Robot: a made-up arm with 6 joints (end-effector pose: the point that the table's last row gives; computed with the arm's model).
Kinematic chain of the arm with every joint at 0, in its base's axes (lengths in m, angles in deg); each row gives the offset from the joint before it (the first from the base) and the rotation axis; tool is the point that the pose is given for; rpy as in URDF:
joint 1: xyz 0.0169 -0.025 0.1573 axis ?
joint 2: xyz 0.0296 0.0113 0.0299 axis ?
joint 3: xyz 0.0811 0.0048 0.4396 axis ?
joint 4: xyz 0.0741 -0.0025 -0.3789 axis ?
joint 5: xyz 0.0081 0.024 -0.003 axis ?
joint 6: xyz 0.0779 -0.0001 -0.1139 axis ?
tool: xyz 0.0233 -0.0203 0.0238 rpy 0 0 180
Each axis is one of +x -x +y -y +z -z.
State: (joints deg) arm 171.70 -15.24 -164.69 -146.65 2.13 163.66
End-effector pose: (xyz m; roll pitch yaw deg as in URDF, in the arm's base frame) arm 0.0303 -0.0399 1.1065 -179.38 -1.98 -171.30
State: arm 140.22 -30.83 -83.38 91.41 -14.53 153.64
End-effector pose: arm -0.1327 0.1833 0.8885 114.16 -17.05 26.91
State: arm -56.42 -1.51 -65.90 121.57 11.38 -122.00
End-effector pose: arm 0.2747 -0.5503 0.5186 -9.94 73.41 123.30
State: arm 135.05 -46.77 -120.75 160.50 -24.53 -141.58
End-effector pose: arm 0.1610 -0.0633 0.9683 -158.87 30.50 158.86
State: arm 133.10 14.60 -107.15 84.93 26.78 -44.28
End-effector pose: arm -0.4431 0.5375 0.7201 -89.99 49.95 -110.23
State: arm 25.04 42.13 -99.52 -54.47 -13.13 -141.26
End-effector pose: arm 0.7007 0.4333 0.2883 -21.12 -63.68 60.07
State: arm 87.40 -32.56 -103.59 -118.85 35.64 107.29
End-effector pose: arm 0.0159 0.1232 0.9987 -157.58 32.36 70.25
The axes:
joint 1: +z
joint 2: +y
joint 3: +y
joint 4: -z
joint 5: +y
joint 6: -z

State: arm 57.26 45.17 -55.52 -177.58 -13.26 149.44
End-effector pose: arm 0.2866 0.3709 -0.0120 -1.86 -2.29 -94.51
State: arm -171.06 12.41 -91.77 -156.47 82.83 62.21
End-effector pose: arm -0.6614 -0.1219 0.6541 152.96 12.08 67.50
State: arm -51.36 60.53 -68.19 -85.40 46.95 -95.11
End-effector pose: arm 0.3779 -0.4360 -0.1727 -46.69 -3.93 -52.47
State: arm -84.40 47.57 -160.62 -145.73 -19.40 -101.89
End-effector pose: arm 0.1403 -0.8498 0.5409 -97.11 -19.42 18.83
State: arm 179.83 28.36 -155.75 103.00 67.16 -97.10
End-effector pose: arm -0.6144 -0.0626 0.9459 124.52 45.04 -165.71
